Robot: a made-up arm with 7 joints.
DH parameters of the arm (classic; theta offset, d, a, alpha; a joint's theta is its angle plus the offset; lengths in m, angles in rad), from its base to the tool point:
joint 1: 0 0.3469 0 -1.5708
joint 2: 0 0 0 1.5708
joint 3: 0 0.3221 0.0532 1.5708
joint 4: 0 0 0.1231 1.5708
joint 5: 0 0.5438 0 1.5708
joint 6: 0 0 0.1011 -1.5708
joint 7: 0 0.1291 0 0
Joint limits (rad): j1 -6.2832..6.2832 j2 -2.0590..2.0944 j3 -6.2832..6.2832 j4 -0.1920..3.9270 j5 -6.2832..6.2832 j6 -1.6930..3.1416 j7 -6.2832..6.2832
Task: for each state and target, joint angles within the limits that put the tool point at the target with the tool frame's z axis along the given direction. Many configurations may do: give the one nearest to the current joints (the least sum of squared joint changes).
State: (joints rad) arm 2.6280 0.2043 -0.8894 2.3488 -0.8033 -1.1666 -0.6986
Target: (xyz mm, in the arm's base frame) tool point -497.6 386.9 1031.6 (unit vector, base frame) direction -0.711 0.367 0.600
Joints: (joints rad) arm 2.9617 0.1195 -0.6891 1.8737 -0.5164 -0.5477 -0.6986
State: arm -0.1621 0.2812 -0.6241 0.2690 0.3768 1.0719 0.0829
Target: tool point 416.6 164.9 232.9 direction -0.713 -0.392 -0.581
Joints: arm 0.4155 -0.1236 -0.0120 0.6919 -0.0830 1.7634 0.0829
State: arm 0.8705 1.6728 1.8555 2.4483 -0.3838 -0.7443 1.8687
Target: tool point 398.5 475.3 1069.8 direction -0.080 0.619 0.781
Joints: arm 0.1847 1.2147 2.3944 1.8302 -0.5616 -0.0601 1.8687
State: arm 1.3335 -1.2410 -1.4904 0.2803 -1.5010 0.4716 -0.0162
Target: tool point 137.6 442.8 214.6 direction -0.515 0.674 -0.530
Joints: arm 2.0688 -1.4929 -1.9405 0.2415 -1.2385 0.5313 -0.0162
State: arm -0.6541 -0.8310 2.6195 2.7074 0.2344 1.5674 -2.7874
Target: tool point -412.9 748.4 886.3 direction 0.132 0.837 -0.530
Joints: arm -0.9227 -0.8551 2.4217 2.8827 0.0629 1.2166 -2.7874
